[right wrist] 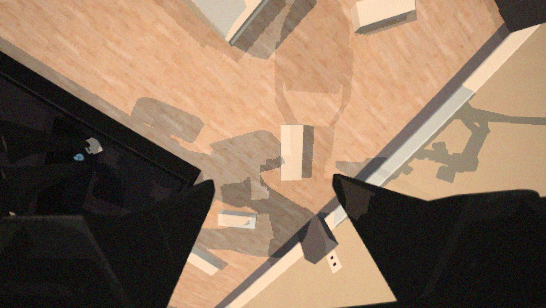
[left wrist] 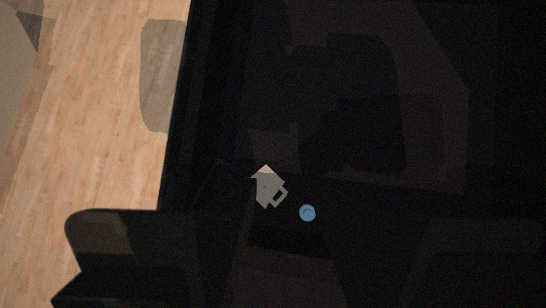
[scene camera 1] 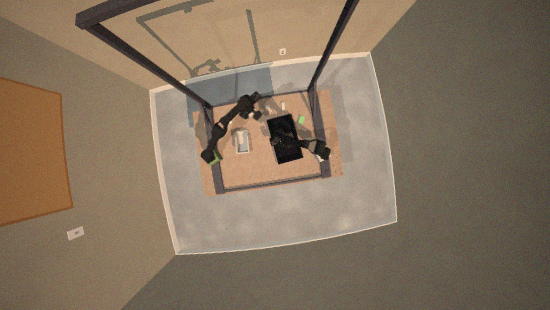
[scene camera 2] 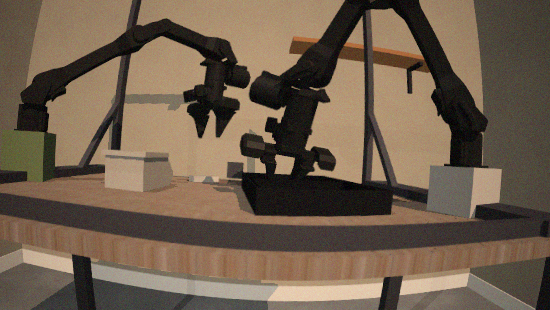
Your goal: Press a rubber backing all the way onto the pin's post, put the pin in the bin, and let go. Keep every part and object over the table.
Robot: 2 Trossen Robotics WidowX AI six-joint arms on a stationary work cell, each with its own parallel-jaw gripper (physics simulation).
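Frame: origin at the left arm's base, x ahead, y right, z down, level; centimetres.
Where they show: left gripper, fingertip midpoint: (right wrist: 88, 154) (left wrist: 284, 185); right gripper, fingertip midpoint: (right wrist: 274, 182) (scene camera 1: 251, 112) (scene camera 2: 208, 137); right arm's base, link origin: (scene camera 1: 210, 157).
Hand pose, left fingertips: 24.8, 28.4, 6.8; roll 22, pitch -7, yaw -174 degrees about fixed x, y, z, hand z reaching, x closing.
After its pixels a point has its place, as x, y, z.
A small grey mug-shaped pin (left wrist: 268, 189) @[26.0, 28.1, 7.3] (right wrist: 93, 146) @[26.1, 28.4, 7.4] lies in the black tray (scene camera 1: 296, 150) @[17.2, 11.5, 7.5] (scene camera 2: 320, 201) @[26.8, 6.1, 5.8]. A round blue backing (left wrist: 307, 213) @[23.5, 26.5, 6.8] (right wrist: 79, 157) @[23.6, 26.7, 7.1] lies beside it, apart from it. The pin's post cannot be made out. My left gripper (scene camera 2: 284, 175) is partly open and empty, its fingertips low at the tray; in the left wrist view its dark fingers blend into the tray. My right gripper (scene camera 2: 209, 134) @[36.1, 53.3, -4.2] (right wrist: 274, 182) @[36.1, 53.3, -4.2] is open and empty, high above the table. A pale open box (scene camera 1: 242, 151) @[57.8, 30.8, 7.5] (scene camera 2: 125, 172) @[56.1, 28.9, 4.6], seemingly the bin, stands apart from the tray.
White blocks (right wrist: 292, 152) @[36.6, 56.3, 6.4] (right wrist: 237, 220) @[22.4, 52.8, 6.8] (right wrist: 207, 261) @[11.3, 50.5, 6.9] lie on the table beyond the tray in the right wrist view. A green item (scene camera 1: 301, 119) @[1.9, 32.6, 6.4] lies near the tray in scene camera 1. Dark frame posts (scene camera 1: 315, 107) @[-11.1, 35.5, -0.7] stand at the table's sides.
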